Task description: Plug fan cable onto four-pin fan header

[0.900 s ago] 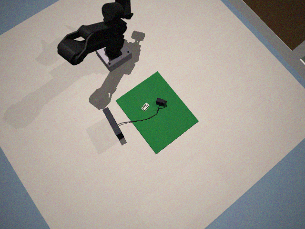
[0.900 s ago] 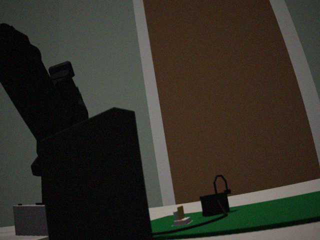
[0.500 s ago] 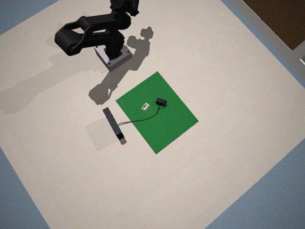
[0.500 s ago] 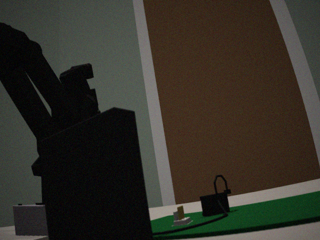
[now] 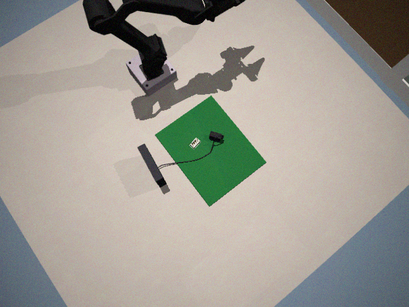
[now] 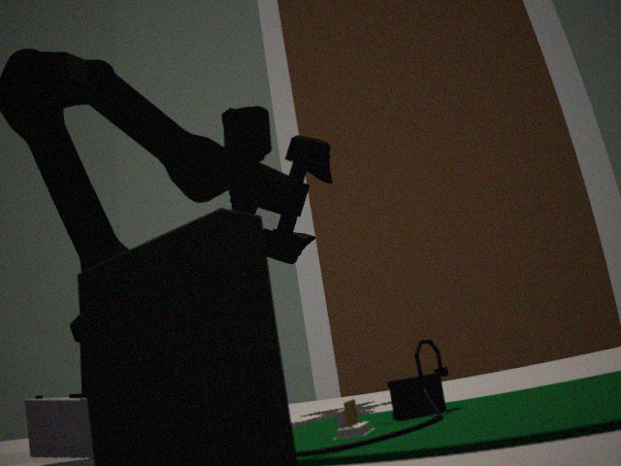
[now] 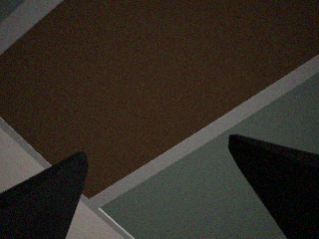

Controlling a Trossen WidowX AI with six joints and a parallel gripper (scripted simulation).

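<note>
Right now the black plug is 27 cm ahead of my gripper tip, 32 cm to the right of it and 29 cm below it. From my gripper tip the other things lie so: fan 27 cm ahead, 54 cm to the right, 25 cm below; white four-pin fan header 25 cm ahead, 39 cm to the right, 31 cm below; green board 30 cm ahead, 36 cm to the right, 32 cm below.
</note>
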